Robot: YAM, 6 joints.
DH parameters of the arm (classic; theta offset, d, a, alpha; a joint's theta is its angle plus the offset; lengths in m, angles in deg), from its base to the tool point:
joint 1: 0 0.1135 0.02 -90
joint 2: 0 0 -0.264 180
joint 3: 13.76 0 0.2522 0
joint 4: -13.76 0 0.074 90
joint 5: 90 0 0 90
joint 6: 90 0.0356 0 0
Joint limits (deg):
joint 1: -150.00..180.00
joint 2: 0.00..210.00
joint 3: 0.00..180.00
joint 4: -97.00..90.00
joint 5: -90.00..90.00
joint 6: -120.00..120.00
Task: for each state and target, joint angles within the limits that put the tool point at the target. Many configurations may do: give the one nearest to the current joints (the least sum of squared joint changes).
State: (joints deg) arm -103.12 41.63 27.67 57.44 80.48 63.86
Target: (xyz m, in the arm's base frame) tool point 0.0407 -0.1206 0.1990
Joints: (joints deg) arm -55.27 40.02 1.35 54.83 82.16 63.86
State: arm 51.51 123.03 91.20 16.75 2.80 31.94
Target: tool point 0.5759 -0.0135 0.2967
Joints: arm -1.04 137.69 122.28 22.13 4.97 31.94
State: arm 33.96 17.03 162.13 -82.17 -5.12 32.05
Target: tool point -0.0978 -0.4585 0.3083
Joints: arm 78.09 10.35 167.56 -77.70 -1.78 32.05
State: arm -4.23 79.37 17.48 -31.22 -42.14 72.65
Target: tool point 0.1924 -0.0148 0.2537
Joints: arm -11.71 55.04 40.01 -29.99 -43.59 72.65
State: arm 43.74 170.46 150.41 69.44 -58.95 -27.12
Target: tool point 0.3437 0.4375 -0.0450
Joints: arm 48.54 187.21 133.17 78.98 -64.24 -27.12
